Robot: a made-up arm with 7 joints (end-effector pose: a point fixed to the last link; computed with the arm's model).
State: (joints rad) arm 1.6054 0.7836 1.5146 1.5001 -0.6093 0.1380 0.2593
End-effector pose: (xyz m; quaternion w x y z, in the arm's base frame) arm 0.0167 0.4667 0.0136 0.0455 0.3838 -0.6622 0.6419
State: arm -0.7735 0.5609 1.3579 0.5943 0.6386 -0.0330 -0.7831
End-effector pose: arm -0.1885 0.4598 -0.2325 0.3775 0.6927 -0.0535 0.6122
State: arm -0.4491 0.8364 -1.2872 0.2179 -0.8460 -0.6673 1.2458
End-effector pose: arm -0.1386 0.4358 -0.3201 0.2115 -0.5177 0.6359 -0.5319
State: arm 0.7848 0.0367 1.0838 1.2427 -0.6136 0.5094 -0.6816
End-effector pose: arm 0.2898 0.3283 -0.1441 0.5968 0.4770 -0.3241 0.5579
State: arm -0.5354 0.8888 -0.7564 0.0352 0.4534 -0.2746 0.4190
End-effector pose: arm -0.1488 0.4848 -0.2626 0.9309 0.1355 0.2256 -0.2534
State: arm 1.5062 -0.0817 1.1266 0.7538 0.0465 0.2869 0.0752
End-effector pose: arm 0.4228 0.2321 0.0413 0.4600 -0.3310 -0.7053 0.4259
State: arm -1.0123 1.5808 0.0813 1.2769 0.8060 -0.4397 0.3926
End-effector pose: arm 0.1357 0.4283 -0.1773 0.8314 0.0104 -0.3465 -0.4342
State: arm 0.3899 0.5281 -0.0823 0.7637 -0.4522 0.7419 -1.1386
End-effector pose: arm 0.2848 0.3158 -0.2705 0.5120 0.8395 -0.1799 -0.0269
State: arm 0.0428 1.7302 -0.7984 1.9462 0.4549 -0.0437 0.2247
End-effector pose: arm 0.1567 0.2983 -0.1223 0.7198 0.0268 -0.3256 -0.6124
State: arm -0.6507 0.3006 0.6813 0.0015 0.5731 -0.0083 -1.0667
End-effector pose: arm -0.2728 0.2620 -0.3588 0.5244 0.6609 0.4044 0.3532
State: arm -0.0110 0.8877 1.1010 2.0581 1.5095 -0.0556 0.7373
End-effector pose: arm 0.0939 0.3386 0.0594 0.1288 -0.1525 -0.9432 -0.2654
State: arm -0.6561 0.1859 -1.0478 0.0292 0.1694 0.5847 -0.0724
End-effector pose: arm -0.2809 0.2034 -0.3704 0.7151 0.0864 0.5309 -0.4464
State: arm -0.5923 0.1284 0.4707 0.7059 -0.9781 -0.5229 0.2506
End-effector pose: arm -0.1138 0.2433 -0.4105 0.9064 -0.0030 -0.1648 -0.3890
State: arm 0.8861 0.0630 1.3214 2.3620 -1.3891 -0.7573 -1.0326
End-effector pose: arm 0.0745 0.2850 -0.0086 0.3691 -0.8419 0.3208 -0.2279
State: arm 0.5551 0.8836 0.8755 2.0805 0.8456 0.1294 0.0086
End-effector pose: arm 0.0890 0.3179 0.1037 0.0874 0.1509 -0.9843 0.0264
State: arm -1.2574 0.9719 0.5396 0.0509 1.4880 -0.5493 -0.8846
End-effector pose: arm -0.2450 0.5150 -0.0901 0.2198 0.9090 -0.0884 0.3429
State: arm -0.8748 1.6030 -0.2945 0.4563 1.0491 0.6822 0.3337
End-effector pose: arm 0.0512 0.5709 -0.0852 0.8704 0.4232 0.2274 0.1080
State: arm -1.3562 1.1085 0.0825 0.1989 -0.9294 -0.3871 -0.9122
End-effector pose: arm -0.1906 0.5420 -0.0885 0.5192 0.2910 0.1380 -0.7916
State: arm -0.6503 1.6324 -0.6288 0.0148 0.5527 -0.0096 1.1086
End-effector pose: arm 0.0186 0.5932 0.0198 0.9044 0.2354 0.3419 -0.0986
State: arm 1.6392 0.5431 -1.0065 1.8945 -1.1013 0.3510 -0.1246
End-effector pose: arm 0.2290 0.0474 0.1341 0.2137 -0.6429 0.6932 0.2460
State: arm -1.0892 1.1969 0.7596 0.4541 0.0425 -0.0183 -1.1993
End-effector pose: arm -0.0527 0.5651 -0.1112 0.3263 0.9355 -0.0579 -0.1225
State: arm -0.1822 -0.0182 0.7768 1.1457 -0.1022 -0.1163 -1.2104
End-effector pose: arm 0.0877 0.2647 -0.3596 0.5171 0.6775 -0.2395 0.4650
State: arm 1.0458 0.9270 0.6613 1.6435 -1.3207 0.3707 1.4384
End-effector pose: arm 0.1085 0.3853 0.1491 0.7295 0.5308 -0.4300 -0.0338
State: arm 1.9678 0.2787 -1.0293 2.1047 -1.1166 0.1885 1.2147
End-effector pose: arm 0.1104 -0.0101 0.1584 0.0948 -0.6984 0.4457 0.5520
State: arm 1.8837 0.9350 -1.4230 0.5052 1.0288 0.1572 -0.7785
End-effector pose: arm 0.3305 0.4121 0.1244 0.4702 0.5071 -0.6351 0.3441
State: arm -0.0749 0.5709 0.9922 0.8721 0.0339 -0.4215 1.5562
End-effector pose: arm 0.0788 0.4578 -0.2531 0.7675 -0.0886 -0.5746 -0.2701
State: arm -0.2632 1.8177 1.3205 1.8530 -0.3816 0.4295 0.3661
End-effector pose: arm 0.1193 0.2378 0.2297 0.1930 0.7880 -0.5131 -0.2802
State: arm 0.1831 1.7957 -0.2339 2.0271 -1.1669 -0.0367 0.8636
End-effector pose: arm 0.2031 0.2657 0.0205 0.1935 0.5842 0.1379 -0.7761
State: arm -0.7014 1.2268 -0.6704 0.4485 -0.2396 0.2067 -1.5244
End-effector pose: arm -0.0754 0.5235 -0.2119 0.2303 0.6826 -0.1162 -0.6838
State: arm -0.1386 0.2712 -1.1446 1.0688 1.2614 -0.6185 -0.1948
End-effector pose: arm 0.0300 0.0369 -0.3960 0.8717 -0.2368 -0.3835 0.1926
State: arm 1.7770 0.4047 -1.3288 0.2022 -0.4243 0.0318 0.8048
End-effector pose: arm 0.4356 0.2642 0.1026 0.6764 0.4245 -0.2478 -0.5485
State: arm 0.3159 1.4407 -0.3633 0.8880 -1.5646 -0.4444 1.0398
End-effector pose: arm 0.1960 0.4964 -0.0556 0.4883 0.2624 0.5156 -0.6534
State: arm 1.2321 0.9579 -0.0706 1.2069 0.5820 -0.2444 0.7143
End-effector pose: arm 0.2587 0.3765 0.1392 0.2604 0.1279 -0.9104 -0.2948
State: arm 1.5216 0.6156 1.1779 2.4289 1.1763 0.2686 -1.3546
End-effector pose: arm -0.0272 0.2731 0.0597 0.3772 0.2933 0.6544 -0.5861
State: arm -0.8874 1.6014 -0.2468 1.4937 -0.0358 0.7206 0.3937
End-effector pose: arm 0.1044 0.3806 -0.2055 0.7417 0.2841 0.2402 -0.5581
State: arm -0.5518 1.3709 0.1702 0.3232 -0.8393 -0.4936 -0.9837
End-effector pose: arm 0.0207 0.5753 -0.1055 0.4040 0.6632 -0.1905 -0.6005
